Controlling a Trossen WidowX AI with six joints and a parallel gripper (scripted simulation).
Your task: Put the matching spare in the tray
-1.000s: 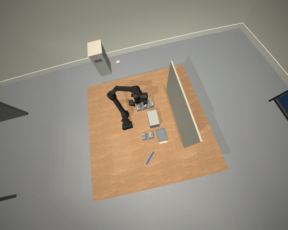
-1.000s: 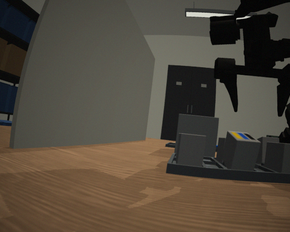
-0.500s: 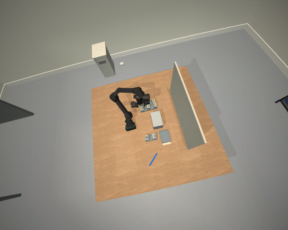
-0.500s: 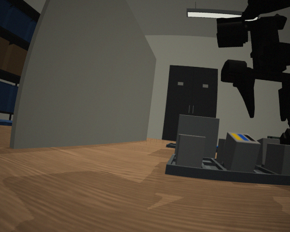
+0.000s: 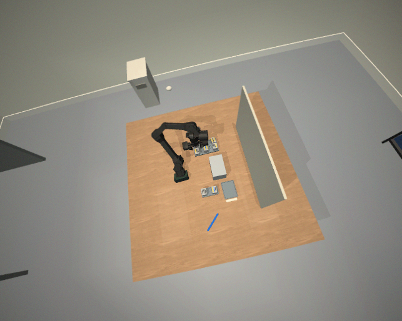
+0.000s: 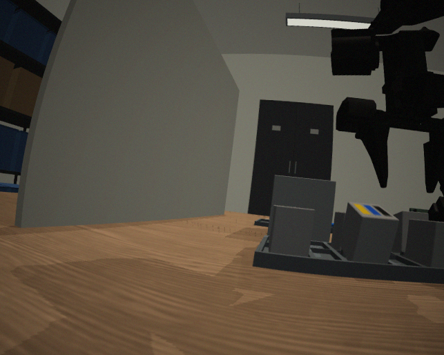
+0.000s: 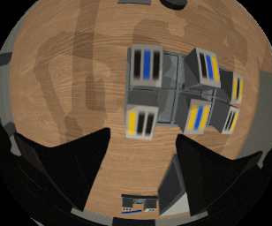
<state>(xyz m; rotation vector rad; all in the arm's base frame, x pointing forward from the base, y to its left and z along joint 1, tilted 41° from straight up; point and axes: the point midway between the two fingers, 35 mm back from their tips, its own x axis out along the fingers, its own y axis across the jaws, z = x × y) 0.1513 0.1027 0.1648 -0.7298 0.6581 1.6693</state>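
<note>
The grey spare is 40 mm below my gripper tip. Also, from my gripper tip: black disc (10 mm ahead, 220 mm to the left, 80 mm below); tray (220 mm ahead, 330 mm to the right, 80 mm below); mounted unit (140 mm ahead, 150 mm to the right, 40 mm below).
</note>
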